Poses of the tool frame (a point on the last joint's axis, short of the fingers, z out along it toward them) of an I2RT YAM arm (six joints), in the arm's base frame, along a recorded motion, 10 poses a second.
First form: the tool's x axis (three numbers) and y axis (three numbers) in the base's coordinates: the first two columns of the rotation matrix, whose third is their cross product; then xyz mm.
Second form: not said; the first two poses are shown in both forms.
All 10 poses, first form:
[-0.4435, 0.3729, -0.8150, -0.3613, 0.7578, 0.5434, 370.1, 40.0, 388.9]
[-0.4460, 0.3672, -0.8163, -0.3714, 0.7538, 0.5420, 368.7, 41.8, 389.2]
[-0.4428, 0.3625, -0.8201, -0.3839, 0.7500, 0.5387, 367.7, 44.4, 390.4]
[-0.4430, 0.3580, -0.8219, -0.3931, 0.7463, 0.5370, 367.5, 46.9, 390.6]
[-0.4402, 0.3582, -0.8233, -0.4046, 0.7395, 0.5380, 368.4, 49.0, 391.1]
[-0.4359, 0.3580, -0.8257, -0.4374, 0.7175, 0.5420, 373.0, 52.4, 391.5]
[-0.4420, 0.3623, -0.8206, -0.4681, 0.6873, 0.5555, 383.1, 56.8, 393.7]
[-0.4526, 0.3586, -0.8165, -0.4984, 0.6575, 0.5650, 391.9, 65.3, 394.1]
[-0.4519, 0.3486, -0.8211, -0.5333, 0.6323, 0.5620, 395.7, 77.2, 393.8]
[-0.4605, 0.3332, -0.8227, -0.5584, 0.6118, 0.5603, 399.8, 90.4, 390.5]
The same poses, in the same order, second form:
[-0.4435, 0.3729, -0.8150, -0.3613, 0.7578, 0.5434, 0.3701, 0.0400, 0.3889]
[-0.4460, 0.3672, -0.8163, -0.3714, 0.7538, 0.5420, 0.3687, 0.0418, 0.3892]
[-0.4428, 0.3625, -0.8201, -0.3839, 0.7500, 0.5387, 0.3677, 0.0444, 0.3904]
[-0.4430, 0.3580, -0.8219, -0.3931, 0.7463, 0.5370, 0.3675, 0.0469, 0.3906]
[-0.4402, 0.3582, -0.8233, -0.4046, 0.7395, 0.5380, 0.3684, 0.0490, 0.3911]
[-0.4359, 0.3580, -0.8257, -0.4374, 0.7175, 0.5420, 0.3730, 0.0524, 0.3915]
[-0.4420, 0.3623, -0.8206, -0.4681, 0.6873, 0.5555, 0.3831, 0.0568, 0.3937]
[-0.4526, 0.3586, -0.8165, -0.4984, 0.6575, 0.5650, 0.3919, 0.0653, 0.3941]
[-0.4519, 0.3486, -0.8211, -0.5333, 0.6323, 0.5620, 0.3957, 0.0772, 0.3938]
[-0.4605, 0.3332, -0.8227, -0.5584, 0.6118, 0.5603, 0.3998, 0.0904, 0.3905]

